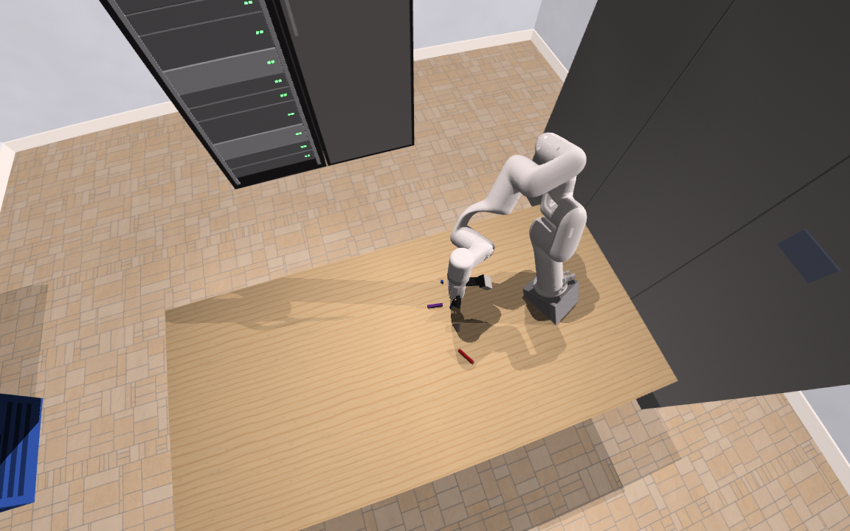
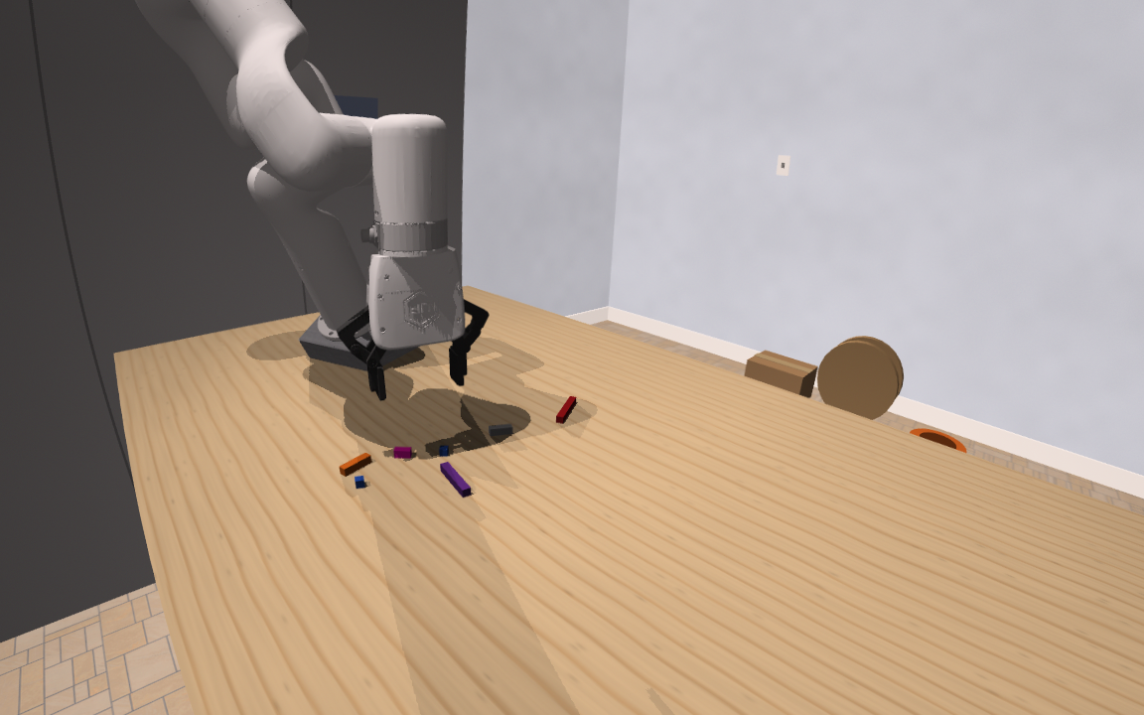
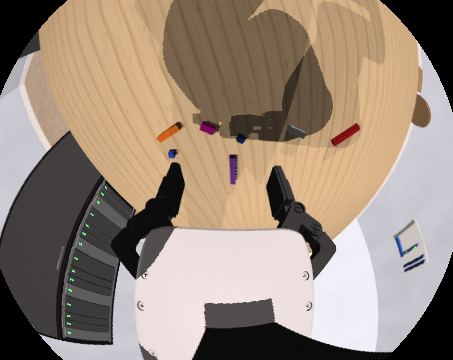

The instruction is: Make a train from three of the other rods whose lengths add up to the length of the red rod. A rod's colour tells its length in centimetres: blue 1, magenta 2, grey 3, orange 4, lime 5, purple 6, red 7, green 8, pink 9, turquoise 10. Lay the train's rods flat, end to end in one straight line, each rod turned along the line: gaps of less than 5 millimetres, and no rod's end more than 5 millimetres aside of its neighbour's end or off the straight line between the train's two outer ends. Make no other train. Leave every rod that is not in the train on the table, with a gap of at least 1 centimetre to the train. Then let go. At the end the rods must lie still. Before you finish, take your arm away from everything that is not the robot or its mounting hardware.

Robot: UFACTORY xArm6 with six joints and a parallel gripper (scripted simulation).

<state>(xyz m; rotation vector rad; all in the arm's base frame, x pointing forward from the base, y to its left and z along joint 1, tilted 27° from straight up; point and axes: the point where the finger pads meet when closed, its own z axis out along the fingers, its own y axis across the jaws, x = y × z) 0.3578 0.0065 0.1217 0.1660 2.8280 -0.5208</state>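
My hand is 10 mm past the magenta rod, 20 mm to the left of it and 90 mm above it. From my hand the other things lie so: purple rod 70 mm ahead, 90 mm below; then orange rod 20 mm behind, 80 mm to the right, 90 mm below; then grey rod 110 mm to the left, 90 mm below.
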